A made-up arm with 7 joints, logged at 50 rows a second.
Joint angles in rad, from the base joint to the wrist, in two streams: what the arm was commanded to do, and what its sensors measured. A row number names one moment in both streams.
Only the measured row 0 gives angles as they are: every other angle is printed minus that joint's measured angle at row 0.
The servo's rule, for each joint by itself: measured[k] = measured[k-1] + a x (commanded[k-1-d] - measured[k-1]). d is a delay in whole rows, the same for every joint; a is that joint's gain. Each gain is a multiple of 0.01, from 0.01 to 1. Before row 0 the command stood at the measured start. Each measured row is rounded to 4 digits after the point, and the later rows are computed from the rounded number. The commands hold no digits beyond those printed.
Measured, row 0:
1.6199 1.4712 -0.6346 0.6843 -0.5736 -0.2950 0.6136
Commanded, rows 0 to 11:
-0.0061 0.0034 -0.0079 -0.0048 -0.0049 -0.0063 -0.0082
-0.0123 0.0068 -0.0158 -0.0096 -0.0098 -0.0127 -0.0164
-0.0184 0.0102 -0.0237 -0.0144 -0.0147 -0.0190 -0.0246
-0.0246 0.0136 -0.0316 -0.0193 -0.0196 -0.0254 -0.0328
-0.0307 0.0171 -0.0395 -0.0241 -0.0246 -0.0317 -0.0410
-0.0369 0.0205 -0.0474 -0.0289 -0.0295 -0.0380 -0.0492
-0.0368 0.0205 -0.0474 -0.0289 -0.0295 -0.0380 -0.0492
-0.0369 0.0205 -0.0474 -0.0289 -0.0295 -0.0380 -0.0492
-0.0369 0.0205 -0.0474 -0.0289 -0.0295 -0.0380 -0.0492
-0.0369 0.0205 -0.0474 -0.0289 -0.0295 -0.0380 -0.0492
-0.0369 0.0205 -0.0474 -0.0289 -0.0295 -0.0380 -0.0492
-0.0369 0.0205 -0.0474 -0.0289 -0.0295 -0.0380 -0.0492
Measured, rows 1 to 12:
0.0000 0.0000 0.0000 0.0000 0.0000 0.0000 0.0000
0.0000 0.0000 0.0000 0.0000 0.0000 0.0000 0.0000
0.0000 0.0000 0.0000 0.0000 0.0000 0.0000 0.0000
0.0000 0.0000 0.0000 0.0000 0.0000 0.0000 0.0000
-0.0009 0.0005 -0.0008 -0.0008 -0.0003 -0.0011 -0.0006
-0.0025 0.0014 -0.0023 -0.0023 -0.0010 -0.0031 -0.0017
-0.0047 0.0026 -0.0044 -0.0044 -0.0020 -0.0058 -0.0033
-0.0075 0.0041 -0.0071 -0.0069 -0.0032 -0.0091 -0.0054
-0.0107 0.0059 -0.0103 -0.0098 -0.0047 -0.0129 -0.0079
-0.0144 0.0079 -0.0140 -0.0130 -0.0064 -0.0172 -0.0108
-0.0175 0.0097 -0.0173 -0.0157 -0.0080 -0.0207 -0.0135
-0.0202 0.0112 -0.0203 -0.0179 -0.0095 -0.0236 -0.0160
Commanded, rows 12 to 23:
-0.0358 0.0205 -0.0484 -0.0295 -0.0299 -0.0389 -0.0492
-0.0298 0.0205 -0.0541 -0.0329 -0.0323 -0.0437 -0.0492
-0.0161 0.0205 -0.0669 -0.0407 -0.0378 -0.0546 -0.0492
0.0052 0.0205 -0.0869 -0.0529 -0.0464 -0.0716 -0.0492
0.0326 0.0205 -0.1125 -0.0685 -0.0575 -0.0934 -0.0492
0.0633 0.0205 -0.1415 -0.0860 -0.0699 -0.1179 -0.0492
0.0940 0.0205 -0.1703 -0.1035 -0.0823 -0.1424 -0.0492
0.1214 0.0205 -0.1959 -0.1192 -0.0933 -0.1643 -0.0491
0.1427 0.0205 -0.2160 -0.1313 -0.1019 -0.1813 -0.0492
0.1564 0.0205 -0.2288 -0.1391 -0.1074 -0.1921 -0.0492
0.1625 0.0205 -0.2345 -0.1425 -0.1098 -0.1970 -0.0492
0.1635 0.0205 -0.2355 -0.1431 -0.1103 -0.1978 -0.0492
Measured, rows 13 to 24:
-0.0225 0.0125 -0.0230 -0.0198 -0.0109 -0.0260 -0.0183
-0.0245 0.0136 -0.0254 -0.0213 -0.0122 -0.0280 -0.0205
-0.0262 0.0146 -0.0276 -0.0226 -0.0134 -0.0297 -0.0225
-0.0277 0.0154 -0.0296 -0.0237 -0.0145 -0.0311 -0.0244
-0.0288 0.0161 -0.0315 -0.0247 -0.0156 -0.0324 -0.0261
-0.0289 0.0167 -0.0338 -0.0261 -0.0168 -0.0343 -0.0277
-0.0271 0.0172 -0.0371 -0.0286 -0.0183 -0.0378 -0.0292
-0.0226 0.0177 -0.0421 -0.0327 -0.0203 -0.0435 -0.0306
-0.0149 0.0181 -0.0491 -0.0388 -0.0229 -0.0520 -0.0319
-0.0040 0.0184 -0.0583 -0.0468 -0.0262 -0.0632 -0.0331
0.0097 0.0187 -0.0695 -0.0564 -0.0301 -0.0767 -0.0342
0.0253 0.0190 -0.0821 -0.0671 -0.0345 -0.0916 -0.0352

